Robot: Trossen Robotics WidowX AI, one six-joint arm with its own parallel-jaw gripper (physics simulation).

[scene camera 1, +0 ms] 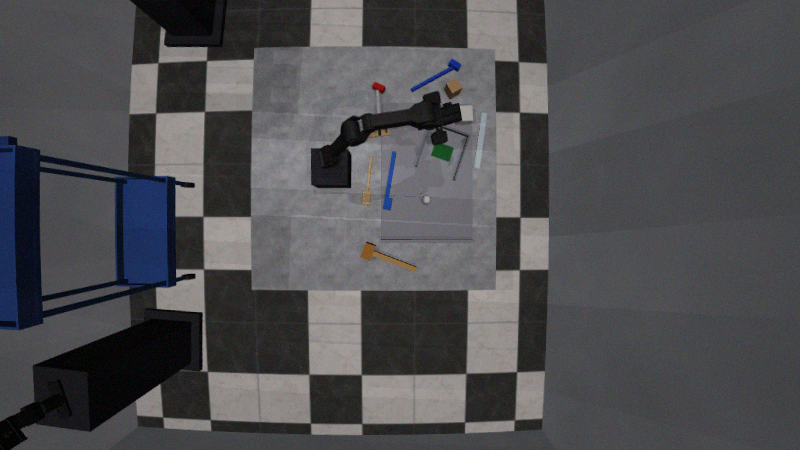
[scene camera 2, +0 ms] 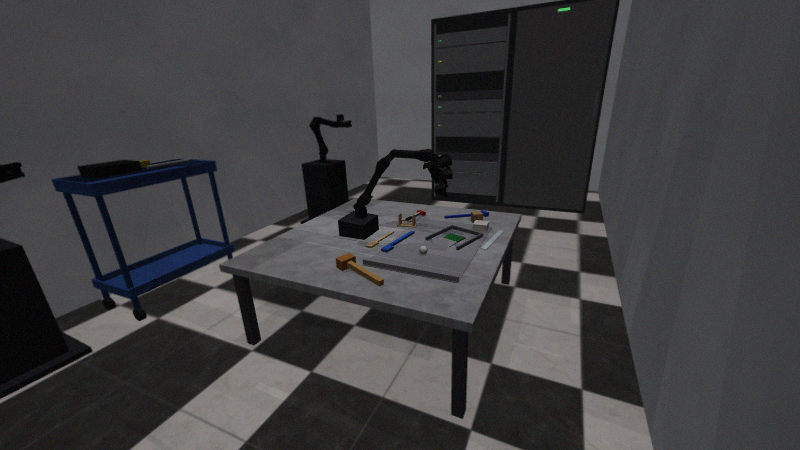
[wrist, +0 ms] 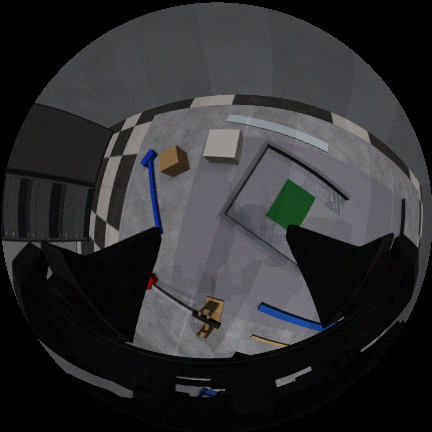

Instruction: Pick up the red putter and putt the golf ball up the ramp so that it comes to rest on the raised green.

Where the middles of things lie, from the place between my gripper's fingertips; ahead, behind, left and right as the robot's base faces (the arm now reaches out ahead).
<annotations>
Now: hand 25 cm above the raised green (wrist: 291,205), 7 cm short of it and 6 cm to the left of it. Also, from my hand: pale strip (wrist: 272,126) (27 cm ahead, 25 cm below, 1 cm to the left); white cube (wrist: 222,145) (23 cm below, 17 cm ahead, 13 cm to the left); tan block (wrist: 172,161) (26 cm to the left, 22 cm below, 10 cm ahead).
</annotations>
